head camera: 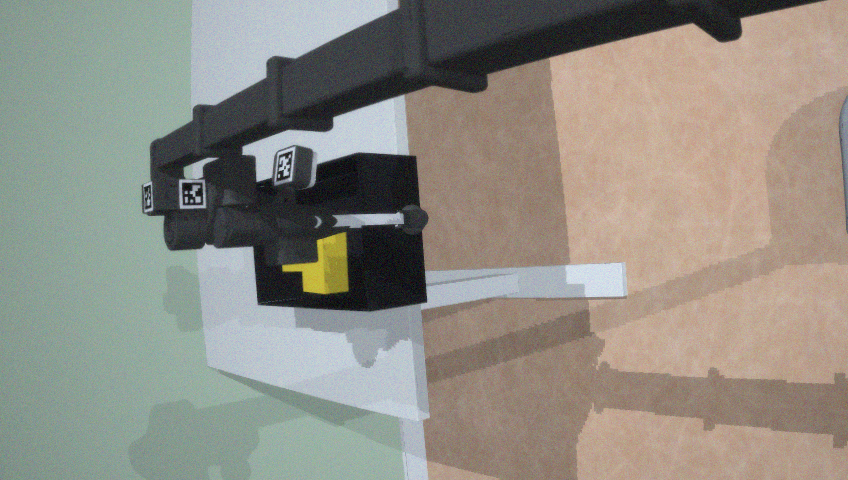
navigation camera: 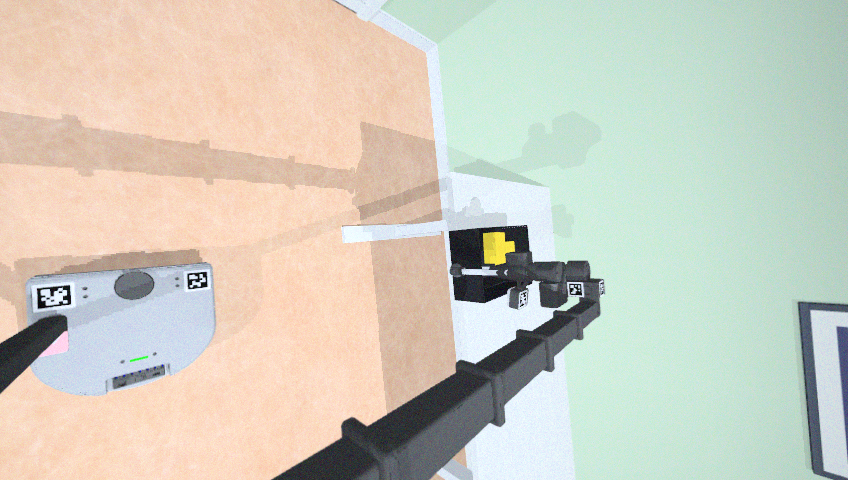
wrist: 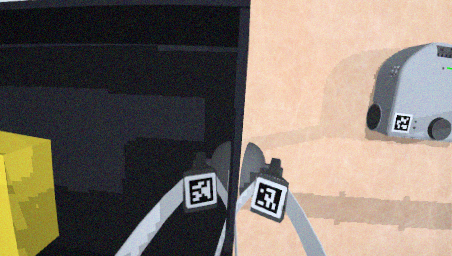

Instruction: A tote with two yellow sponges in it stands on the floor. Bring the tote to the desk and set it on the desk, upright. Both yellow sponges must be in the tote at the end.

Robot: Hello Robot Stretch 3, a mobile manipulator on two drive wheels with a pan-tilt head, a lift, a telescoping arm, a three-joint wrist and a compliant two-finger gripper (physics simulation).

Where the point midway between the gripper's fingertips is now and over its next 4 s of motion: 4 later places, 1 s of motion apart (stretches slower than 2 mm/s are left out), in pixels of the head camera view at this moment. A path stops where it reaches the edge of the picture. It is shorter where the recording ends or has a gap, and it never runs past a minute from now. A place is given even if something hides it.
My gripper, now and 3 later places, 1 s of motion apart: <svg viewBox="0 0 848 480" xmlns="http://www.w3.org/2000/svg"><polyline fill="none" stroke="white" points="419,219 417,219 390,220 332,222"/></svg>
